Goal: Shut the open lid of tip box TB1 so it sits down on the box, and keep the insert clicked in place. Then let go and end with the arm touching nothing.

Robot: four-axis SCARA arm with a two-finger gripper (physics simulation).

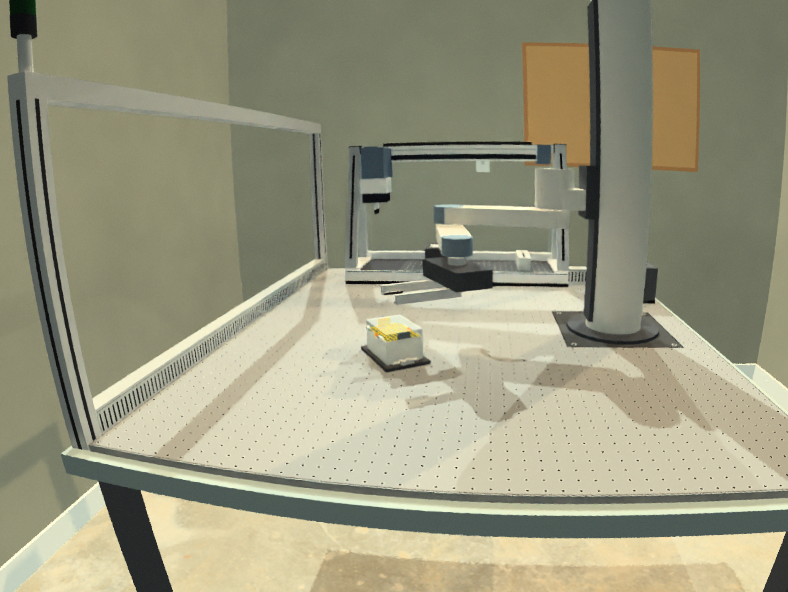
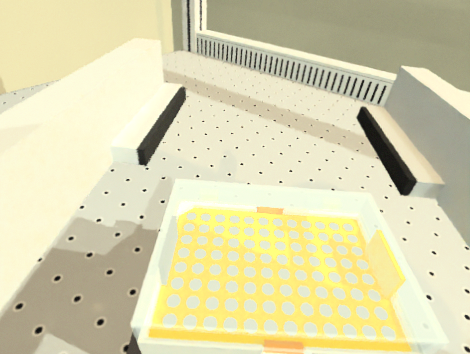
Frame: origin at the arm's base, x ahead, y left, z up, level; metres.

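Seen in the pictures: gripper, fingertip midpoint: (image 1: pixel 388 294) (image 2: pixel 274 81); arm's base, link origin: (image 1: pixel 612 332).
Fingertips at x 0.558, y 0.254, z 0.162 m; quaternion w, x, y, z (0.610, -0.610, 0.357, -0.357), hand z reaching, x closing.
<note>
Pixels of each thing's top centre, then the offset from my fingertips to it. "spot": a spot on its surface instead.
- Tip box TB1, top centre: (image 2: pixel 281 242) (image 1: pixel 393 323) dx -0.006, dy -0.020, dz -0.072 m
- dark base plate, surface spot: (image 1: pixel 418 363) spot: dx -0.067, dy +0.032, dz -0.143 m
- yellow insert, top centre: (image 2: pixel 280 245) (image 1: pixel 393 325) dx -0.006, dy -0.020, dz -0.075 m
- far edge, surface spot: (image 2: pixel 270 210) spot: dx +0.010, dy -0.005, dz -0.072 m
- dark foot plate, surface spot: (image 1: pixel 570 340) spot: dx -0.424, dy -0.155, dz -0.151 m
- gantry frame, surface spot: (image 1: pixel 352 210) spot: dx +0.271, dy -0.767, dz +0.113 m
- framed side panel with a slotted rail, surface spot: (image 1: pixel 210 342) spot: dx +0.445, dy +0.011, dz -0.126 m
Tip box TB1 (image 1: pixel 388 350) stands on a dark base plate (image 1: pixel 418 363) near the middle of the table. Its clear lid (image 1: pixel 402 320) (image 2: pixel 300 194) lies over the yellow insert (image 2: pixel 210 336) and looks down on the box; the exact seam is too small to tell. The insert looks level inside, with an orange tab at the far edge (image 2: pixel 270 210) and one at the near edge (image 2: pixel 283 346). My gripper (image 1: pixel 389 295) (image 2: pixel 274 81) is shut as far as it goes, its fingers apart with nothing between them. It hangs above and behind the box, apart from it.
The arm's column (image 1: pixel 621 191) stands at the right on a dark foot plate (image 1: pixel 570 340). A gantry frame (image 1: pixel 352 210) stands at the back. A framed side panel with a slotted rail (image 1: pixel 210 342) runs along the left table edge.
</note>
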